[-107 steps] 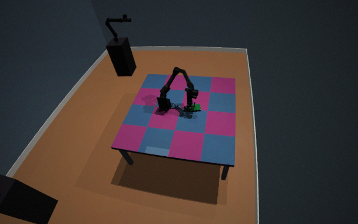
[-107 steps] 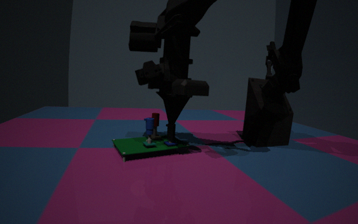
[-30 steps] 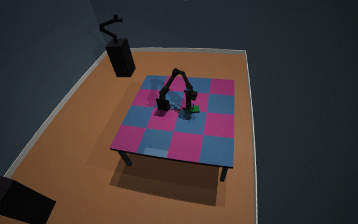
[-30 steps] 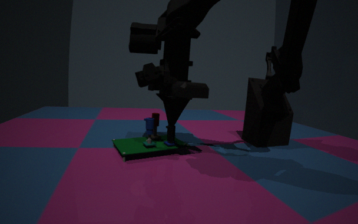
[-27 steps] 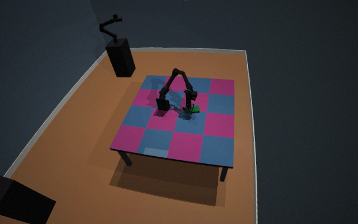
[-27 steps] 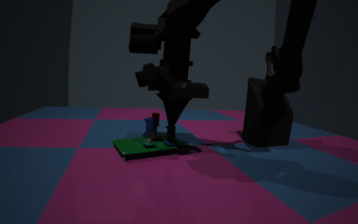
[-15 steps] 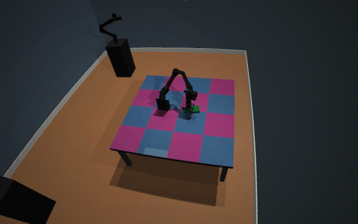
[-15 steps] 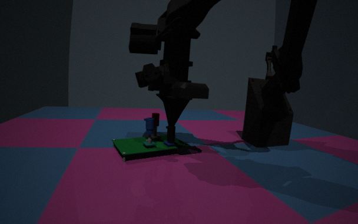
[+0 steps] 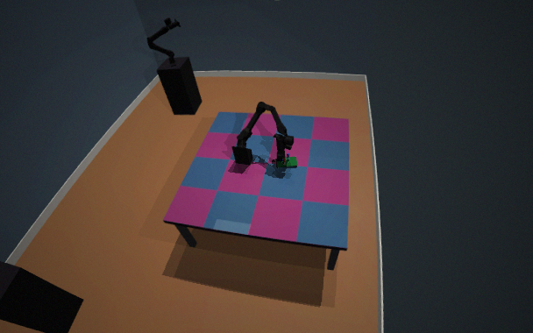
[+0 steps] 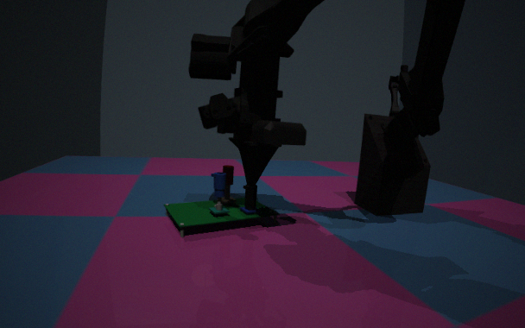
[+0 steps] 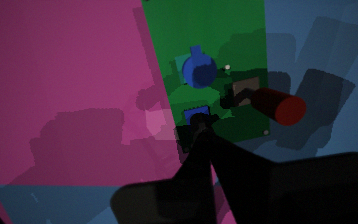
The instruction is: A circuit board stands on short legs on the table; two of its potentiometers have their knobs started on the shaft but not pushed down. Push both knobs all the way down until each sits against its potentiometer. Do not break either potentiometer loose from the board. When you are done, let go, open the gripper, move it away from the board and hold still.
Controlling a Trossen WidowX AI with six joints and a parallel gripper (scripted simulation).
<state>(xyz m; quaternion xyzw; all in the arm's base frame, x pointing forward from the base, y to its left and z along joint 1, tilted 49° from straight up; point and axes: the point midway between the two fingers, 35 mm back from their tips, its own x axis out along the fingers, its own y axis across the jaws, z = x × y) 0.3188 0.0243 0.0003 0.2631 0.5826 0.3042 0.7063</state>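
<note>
The blue knob is 5 cm ahead of my gripper tip, 1 cm to the left of it and 1 cm above it. Round my gripper tip: black knob (2 cm below).
</note>
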